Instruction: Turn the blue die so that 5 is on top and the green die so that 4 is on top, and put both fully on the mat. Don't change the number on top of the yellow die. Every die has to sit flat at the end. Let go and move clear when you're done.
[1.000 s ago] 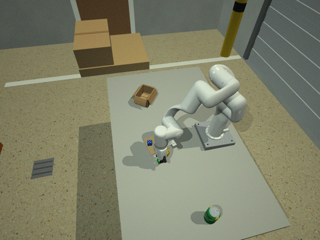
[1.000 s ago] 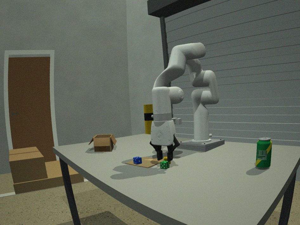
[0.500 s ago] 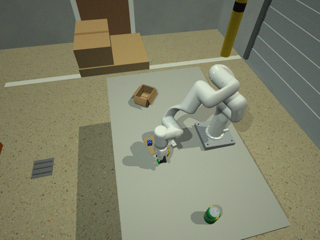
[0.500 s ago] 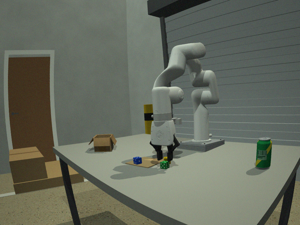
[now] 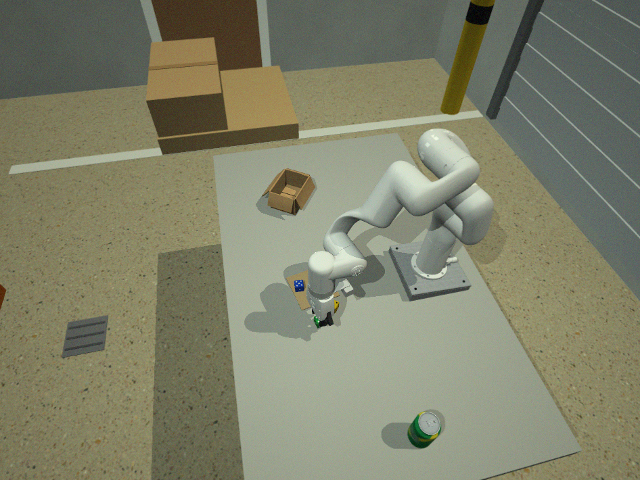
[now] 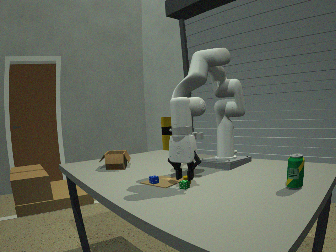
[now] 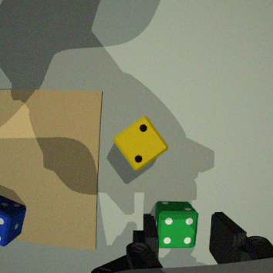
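The green die lies 4 cm below my hand. From my hand the other things lie so: yellow die 6 cm behind, 4 cm to the right, 4 cm below; then cardboard mat 1 cm behind, 14 cm to the right, 5 cm below; then blue die 4 cm ahead, 14 cm to the right, 4 cm below.
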